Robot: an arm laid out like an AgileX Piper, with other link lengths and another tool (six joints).
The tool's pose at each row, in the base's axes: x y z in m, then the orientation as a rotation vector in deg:
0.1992 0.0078 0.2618 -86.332 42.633 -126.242
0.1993 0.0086 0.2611 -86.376 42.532 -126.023
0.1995 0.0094 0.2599 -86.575 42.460 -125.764
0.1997 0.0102 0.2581 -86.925 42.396 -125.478
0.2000 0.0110 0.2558 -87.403 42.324 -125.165
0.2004 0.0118 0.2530 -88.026 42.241 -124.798
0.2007 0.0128 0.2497 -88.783 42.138 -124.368
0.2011 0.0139 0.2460 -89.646 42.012 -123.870
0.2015 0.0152 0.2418 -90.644 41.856 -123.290
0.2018 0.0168 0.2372 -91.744 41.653 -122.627
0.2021 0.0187 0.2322 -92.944 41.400 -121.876
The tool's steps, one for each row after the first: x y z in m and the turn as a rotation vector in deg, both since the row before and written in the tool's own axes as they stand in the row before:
-0.0010 -0.0002 -0.0003 0.093 -0.162 0.105
-0.0014 0.0001 -0.0003 0.020 -0.245 0.050
-0.0019 0.0005 -0.0005 -0.040 -0.324 -0.016
-0.0023 0.0008 -0.0005 -0.080 -0.395 -0.073
-0.0027 0.0011 -0.0006 -0.121 -0.488 -0.122
-0.0031 0.0012 -0.0008 -0.151 -0.583 -0.162
-0.0035 0.0014 -0.0008 -0.168 -0.669 -0.186
-0.0040 0.0015 -0.0009 -0.190 -0.776 -0.220
-0.0045 0.0015 -0.0011 -0.189 -0.872 -0.240
-0.0050 0.0015 -0.0012 -0.185 -0.970 -0.259

